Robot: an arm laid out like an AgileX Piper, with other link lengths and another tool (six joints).
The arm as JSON. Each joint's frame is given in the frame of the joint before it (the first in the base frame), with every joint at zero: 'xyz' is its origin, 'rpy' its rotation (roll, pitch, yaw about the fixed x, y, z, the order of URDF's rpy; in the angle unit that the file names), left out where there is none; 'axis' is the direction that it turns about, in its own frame. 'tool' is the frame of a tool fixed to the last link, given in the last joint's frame.
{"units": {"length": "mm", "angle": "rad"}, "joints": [
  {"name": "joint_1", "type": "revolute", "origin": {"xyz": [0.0, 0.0, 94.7]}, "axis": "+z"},
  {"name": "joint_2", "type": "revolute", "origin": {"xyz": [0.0, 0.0, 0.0]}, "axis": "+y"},
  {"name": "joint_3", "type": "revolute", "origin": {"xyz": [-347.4, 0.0, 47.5]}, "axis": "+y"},
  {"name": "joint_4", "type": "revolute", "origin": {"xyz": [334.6, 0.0, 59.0]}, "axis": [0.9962, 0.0, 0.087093]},
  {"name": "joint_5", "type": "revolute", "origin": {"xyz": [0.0, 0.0, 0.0]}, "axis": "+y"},
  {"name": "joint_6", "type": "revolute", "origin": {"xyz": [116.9, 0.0, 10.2]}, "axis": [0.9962, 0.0, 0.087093]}
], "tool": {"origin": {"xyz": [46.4, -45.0, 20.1], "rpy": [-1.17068, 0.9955, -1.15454]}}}
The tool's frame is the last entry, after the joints.
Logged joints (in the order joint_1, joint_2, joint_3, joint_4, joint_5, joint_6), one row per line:
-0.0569, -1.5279, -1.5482, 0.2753, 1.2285, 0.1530
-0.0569, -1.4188, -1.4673, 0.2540, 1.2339, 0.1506
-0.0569, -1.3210, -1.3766, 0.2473, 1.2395, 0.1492
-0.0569, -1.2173, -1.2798, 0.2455, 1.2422, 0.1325
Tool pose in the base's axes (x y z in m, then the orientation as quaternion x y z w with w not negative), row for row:
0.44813, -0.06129, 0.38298, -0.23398, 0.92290, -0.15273, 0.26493
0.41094, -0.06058, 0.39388, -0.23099, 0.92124, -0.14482, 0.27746
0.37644, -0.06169, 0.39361, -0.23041, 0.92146, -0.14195, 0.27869
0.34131, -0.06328, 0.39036, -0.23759, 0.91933, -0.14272, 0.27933
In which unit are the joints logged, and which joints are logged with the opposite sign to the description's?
The joints are logged in radians. Opposite sign: joint_1, joint_2, joint_4.
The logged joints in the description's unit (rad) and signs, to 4 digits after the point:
0.0569, 1.5279, -1.5482, -0.2753, 1.2285, 0.1530
0.0569, 1.4188, -1.4673, -0.2540, 1.2339, 0.1506
0.0569, 1.3210, -1.3766, -0.2473, 1.2395, 0.1492
0.0569, 1.2173, -1.2798, -0.2455, 1.2422, 0.1325

